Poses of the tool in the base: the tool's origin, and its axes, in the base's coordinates. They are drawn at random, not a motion.
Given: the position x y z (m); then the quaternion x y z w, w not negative.
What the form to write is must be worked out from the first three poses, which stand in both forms.
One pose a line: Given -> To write
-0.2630 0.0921 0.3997 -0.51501 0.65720 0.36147 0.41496 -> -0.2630 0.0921 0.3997 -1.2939 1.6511 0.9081
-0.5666 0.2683 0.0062 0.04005 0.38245 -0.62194 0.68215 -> -0.5666 0.2683 0.0062 0.0898 0.8579 -1.3951
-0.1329 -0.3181 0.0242 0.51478 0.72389 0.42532 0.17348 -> -0.1329 -0.3181 0.0242 1.4598 2.0528 1.2061
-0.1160 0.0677 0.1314 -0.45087 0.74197 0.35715 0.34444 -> -0.1160 0.0677 0.1314 -1.1710 1.9271 0.9276
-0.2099 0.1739 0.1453 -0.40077 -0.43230 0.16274 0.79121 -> -0.2099 0.1739 0.1453 -0.8624 -0.9303 0.3502
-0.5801 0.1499 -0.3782 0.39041 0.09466 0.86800 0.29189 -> -0.5801 0.1499 -0.3782 1.0405 0.2523 2.3134
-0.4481 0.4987 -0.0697 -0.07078 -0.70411 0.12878 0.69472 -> -0.4481 0.4987 -0.0697 -0.1580 -1.5717 0.2875
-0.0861 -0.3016 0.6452 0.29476 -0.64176 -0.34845 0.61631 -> -0.0861 -0.3016 0.6452 0.6788 -1.4779 -0.8024
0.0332 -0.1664 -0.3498 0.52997 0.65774 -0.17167 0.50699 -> 0.0332 -0.1664 -0.3498 1.2778 1.5858 -0.4139
